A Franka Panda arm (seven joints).
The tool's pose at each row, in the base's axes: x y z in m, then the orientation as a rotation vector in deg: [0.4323 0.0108 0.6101 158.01 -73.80 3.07]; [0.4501 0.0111 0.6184 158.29 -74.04 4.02]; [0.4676 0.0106 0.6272 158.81 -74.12 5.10]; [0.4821 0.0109 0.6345 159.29 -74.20 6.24]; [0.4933 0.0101 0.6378 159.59 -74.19 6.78]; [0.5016 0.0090 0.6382 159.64 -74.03 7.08]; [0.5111 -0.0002 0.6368 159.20 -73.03 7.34]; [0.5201 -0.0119 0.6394 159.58 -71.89 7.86]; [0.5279 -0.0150 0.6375 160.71 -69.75 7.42]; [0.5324 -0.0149 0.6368 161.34 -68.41 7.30]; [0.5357 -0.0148 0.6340 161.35 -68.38 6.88]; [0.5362 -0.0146 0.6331 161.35 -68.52 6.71]
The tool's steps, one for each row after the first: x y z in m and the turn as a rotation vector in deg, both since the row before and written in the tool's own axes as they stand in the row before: [0.0118 -0.0132 -0.0085 0.60 0.40 0.10]; [0.0123 -0.0126 -0.0086 0.78 0.41 -0.05]; [0.0097 -0.0110 -0.0070 0.77 0.45 -0.04]; [0.0081 -0.0079 -0.0028 0.41 0.19 -0.07]; [0.0062 -0.0056 0.0000 0.08 0.18 -0.10]; [0.0130 -0.0014 0.0027 -0.63 0.52 -0.50]; [0.0149 0.0009 -0.0009 0.09 0.37 -0.77]; [0.0072 -0.0039 0.0026 0.11 -0.30 -1.58]; [0.0029 -0.0034 0.0009 0.06 -0.07 -0.97]; [0.0019 -0.0026 0.0029 -0.12 -0.24 -0.03]; [0.0001 -0.0005 0.0009 0.00 -0.12 0.08]
